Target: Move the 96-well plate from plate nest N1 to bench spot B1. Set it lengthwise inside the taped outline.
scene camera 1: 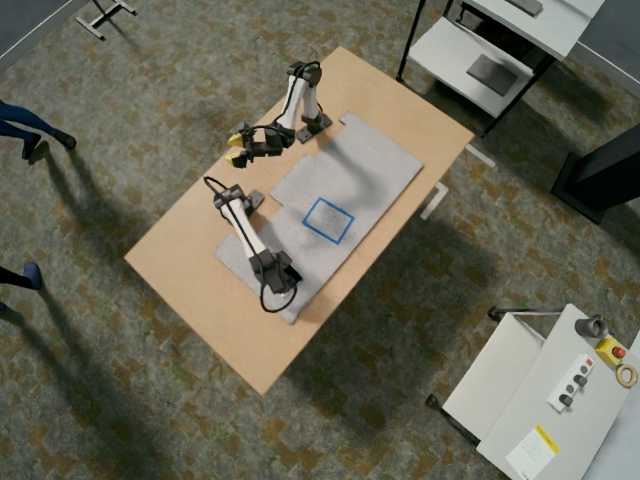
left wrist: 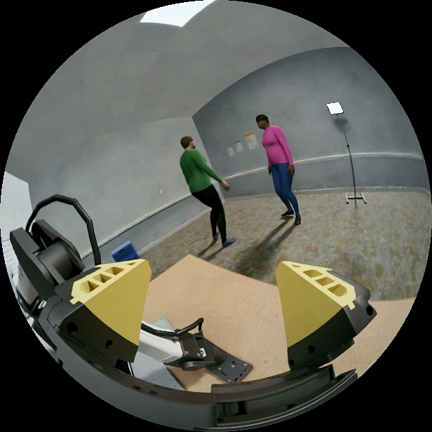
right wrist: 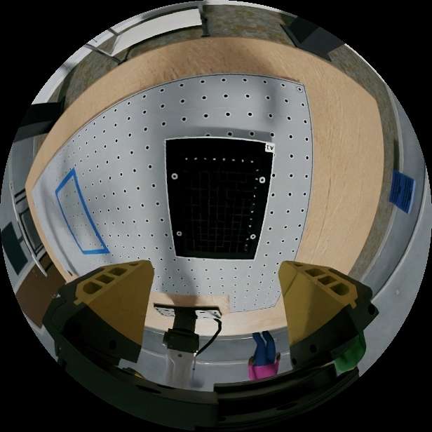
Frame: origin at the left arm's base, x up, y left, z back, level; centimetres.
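Seen in the pictures: left gripper, fingertip midpoint: [scene camera 1: 226,150]; left arm's base at its link origin: [scene camera 1: 313,128]; right arm's base at its link origin: [scene camera 1: 246,209].
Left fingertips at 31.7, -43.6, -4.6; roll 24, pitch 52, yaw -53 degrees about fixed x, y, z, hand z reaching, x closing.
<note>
Pixels of each thing's top centre, then the offset from my left fingertips to it, as dx, dy, dz. "pt": a spot on its surface instead. Level surfaces: height alone.
- nest at a spot on its surface: [scene camera 1: 293,273] pt -28.6, -8.4, -47.8
- blue taped outline at a spot on its surface: [scene camera 1: 337,208] pt -30.4, +25.6, -36.4
- grey board at its surface level: dx -30.4
- wooden table at its surface level: dx -31.6
The 96-well plate [right wrist: 216,210] shows as a faint dark grid in the black plate nest N1 [right wrist: 174,150] in the right wrist view; its edges are hard to tell from the nest. In scene camera 1 a dark part of the nest [scene camera 1: 293,273] shows beside the right arm's wrist, which hides the rest. The blue taped outline [scene camera 1: 337,208] [right wrist: 95,251] lies on the grey perforated board. My right gripper [right wrist: 215,270] is open and points down above the nest, apart from the plate. My left gripper [scene camera 1: 232,149] [left wrist: 213,270] is open and empty, over the table's upper left edge.
The grey board [scene camera 1: 377,160] [right wrist: 225,105] lies on the wooden table [scene camera 1: 180,258]. The left arm's base [scene camera 1: 314,129] and right arm's base [scene camera 1: 254,200] stand along its upper left side. Two people [left wrist: 200,172] [left wrist: 280,150] stand beyond the table. A cart [scene camera 1: 496,372] stands at lower right.
</note>
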